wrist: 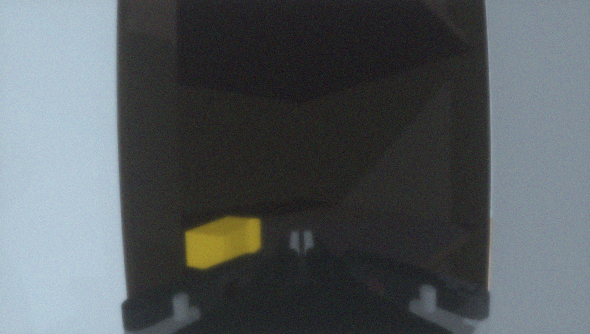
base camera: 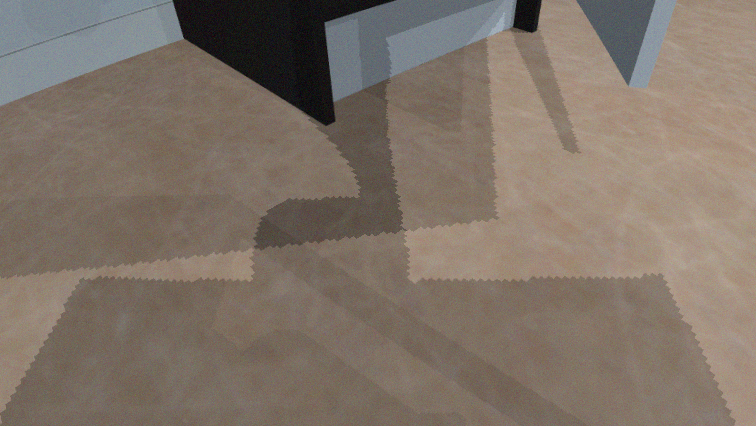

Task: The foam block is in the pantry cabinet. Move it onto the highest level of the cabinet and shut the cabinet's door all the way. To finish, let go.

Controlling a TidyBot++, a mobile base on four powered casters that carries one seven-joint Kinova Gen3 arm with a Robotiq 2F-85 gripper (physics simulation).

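Places are measured from the arm's base along level axes (x down, y left, z ahead), in centimetres.
Where they show: gripper, fingertip midpoint: (wrist: 301,245).
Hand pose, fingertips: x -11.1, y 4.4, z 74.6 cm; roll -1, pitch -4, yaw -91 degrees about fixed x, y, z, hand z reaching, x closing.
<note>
After its pixels a point has its place.
The yellow foam block (wrist: 220,244) {x -7.1, y 14.9, z 85.4 cm} lies on a dark shelf inside the pantry cabinet (base camera: 253,58) {x 34.6, y 24.3, z 81.5 cm} (wrist: 310,145) {x -22.1, y 5.0, z 140.4 cm}, left of my fingertips in the wrist view. My gripper (wrist: 301,245) {x -11.1, y 4.4, z 74.6 cm} is shut with nothing between its fingers. It points into the cabinet, and the block stands apart from the fingers. The base camera view shows the cabinet's black lower part; the block and my gripper do not show there. Which level the block lies on cannot be told for sure. Whether a door panel shows is unclear.
A pale wall (base camera: 84,52) {x 35.4, y 64.3, z 93.3 cm} (wrist: 55,150) {x -20.4, y 58.0, z 101.0 cm} stands left of the cabinet. A grey panel (base camera: 616,37) {x 22.3, y -23.3, z 56.0 cm} stands to its right, with its lower end near the floor (base camera: 608,211) {x 39.6, y -24.4, z 47.7 cm}. Shadows fall across the floor in front.
</note>
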